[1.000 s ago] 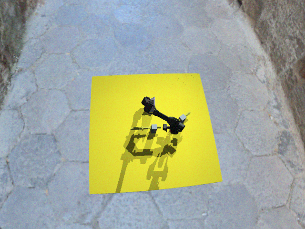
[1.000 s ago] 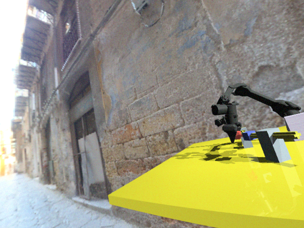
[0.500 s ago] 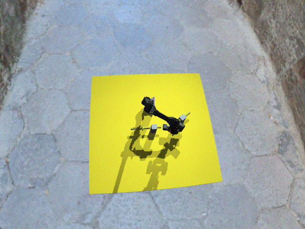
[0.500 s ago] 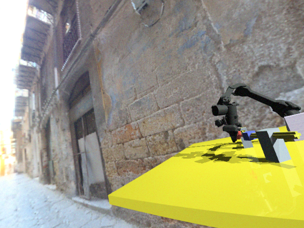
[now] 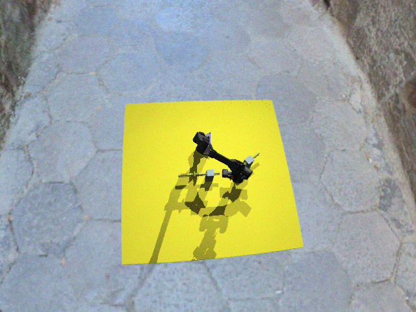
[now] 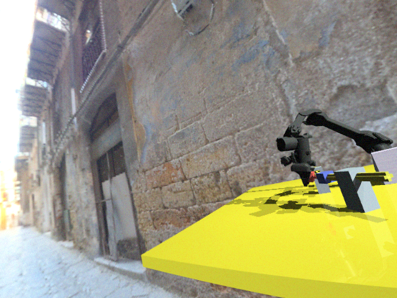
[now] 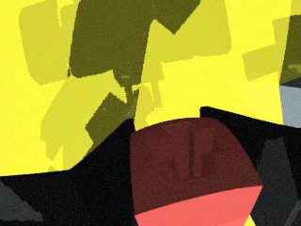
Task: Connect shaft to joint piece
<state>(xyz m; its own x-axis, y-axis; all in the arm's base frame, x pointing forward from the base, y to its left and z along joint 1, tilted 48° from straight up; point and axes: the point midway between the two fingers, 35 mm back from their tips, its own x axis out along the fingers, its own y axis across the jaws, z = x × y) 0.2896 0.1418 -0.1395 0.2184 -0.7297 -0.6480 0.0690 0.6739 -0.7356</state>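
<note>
Now: gripper tip 2 cm past the red joint piece and 3 cm below it.
</note>
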